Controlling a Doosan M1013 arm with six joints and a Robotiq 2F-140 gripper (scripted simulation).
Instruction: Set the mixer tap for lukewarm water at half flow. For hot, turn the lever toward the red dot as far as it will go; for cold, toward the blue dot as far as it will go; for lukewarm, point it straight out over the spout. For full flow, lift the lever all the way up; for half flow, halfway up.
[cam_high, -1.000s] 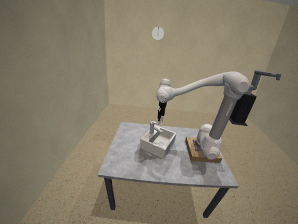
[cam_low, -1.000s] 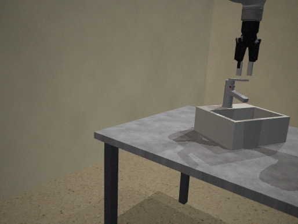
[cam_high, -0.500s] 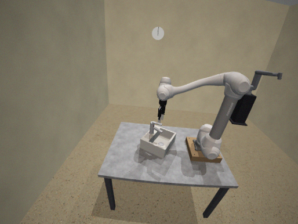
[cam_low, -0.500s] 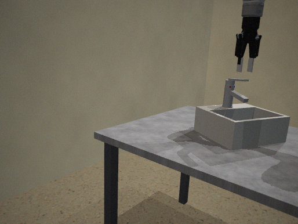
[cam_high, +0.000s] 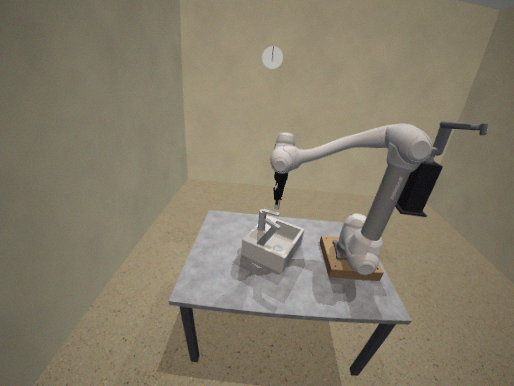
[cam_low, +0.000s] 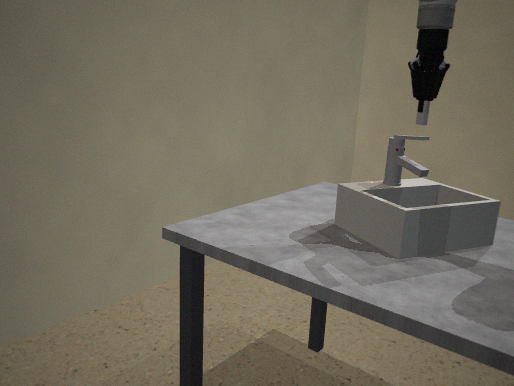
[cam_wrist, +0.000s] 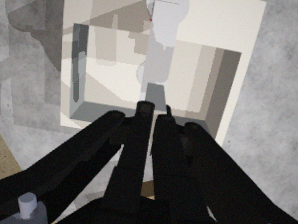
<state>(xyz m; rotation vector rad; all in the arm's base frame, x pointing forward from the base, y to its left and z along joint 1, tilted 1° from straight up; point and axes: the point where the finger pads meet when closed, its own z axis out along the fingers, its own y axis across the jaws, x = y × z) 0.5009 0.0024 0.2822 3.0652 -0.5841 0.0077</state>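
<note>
The lever is 7 cm below my hand, 3 cm ahead of it and 1 cm to the right of it. From my hand the other things lie so: grey mixer tap 12 cm below, 6 cm ahead, 2 cm to the right; then white basin 31 cm below, 3 cm behind, 1 cm to the left.
</note>
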